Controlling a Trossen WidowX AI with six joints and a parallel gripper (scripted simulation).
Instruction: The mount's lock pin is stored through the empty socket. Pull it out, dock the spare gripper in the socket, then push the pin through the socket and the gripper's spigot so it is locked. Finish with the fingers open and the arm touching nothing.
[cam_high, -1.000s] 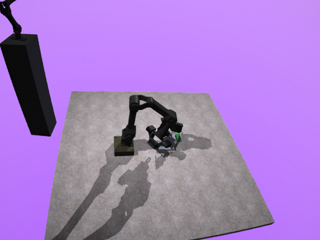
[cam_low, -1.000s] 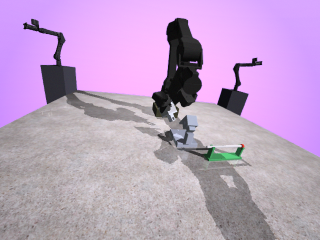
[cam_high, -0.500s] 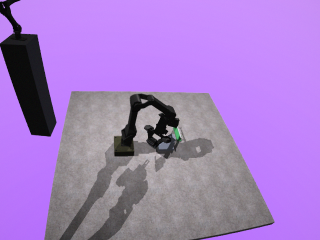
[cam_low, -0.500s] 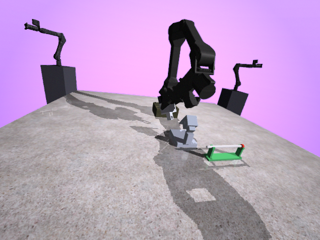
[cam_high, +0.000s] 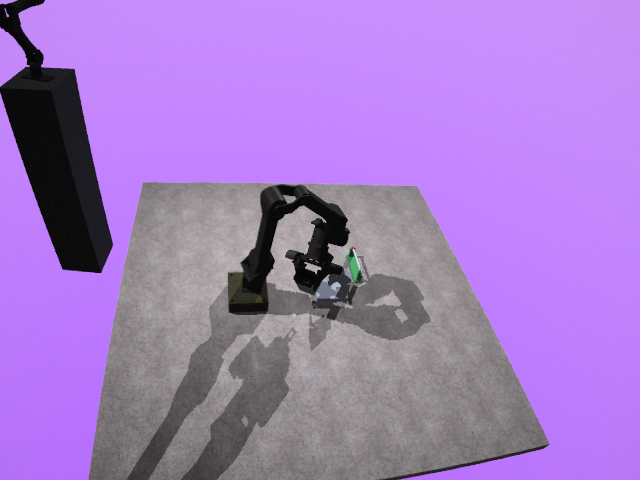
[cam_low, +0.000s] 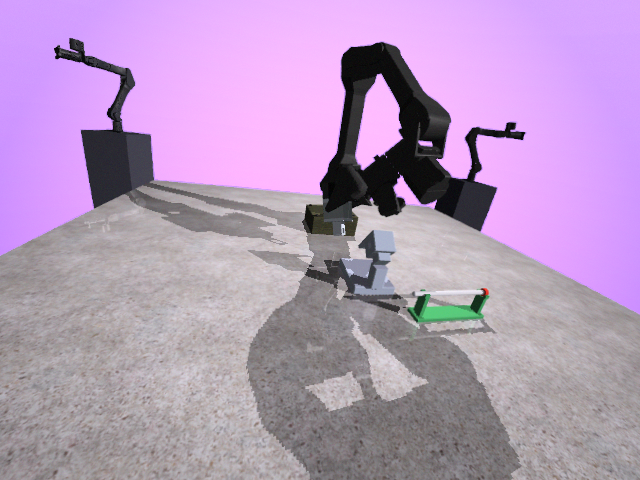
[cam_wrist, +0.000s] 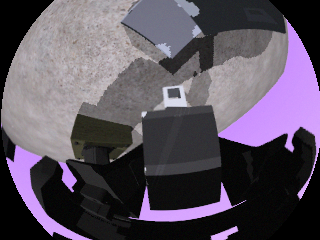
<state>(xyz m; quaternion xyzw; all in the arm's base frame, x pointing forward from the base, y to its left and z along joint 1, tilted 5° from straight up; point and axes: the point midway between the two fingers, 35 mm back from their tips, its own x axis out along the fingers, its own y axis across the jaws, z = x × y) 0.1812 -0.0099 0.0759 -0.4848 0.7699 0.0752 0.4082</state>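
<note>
The green rest lies 200 mm ahead of my gripper tip, 200 mm to the left of it and 80 mm below it. Also, from my gripper tip: spare gripper 10 mm ahead, 10 mm to the left, 10 mm above; then grey mount 120 mm ahead, 70 mm to the left, 50 mm below.
</note>
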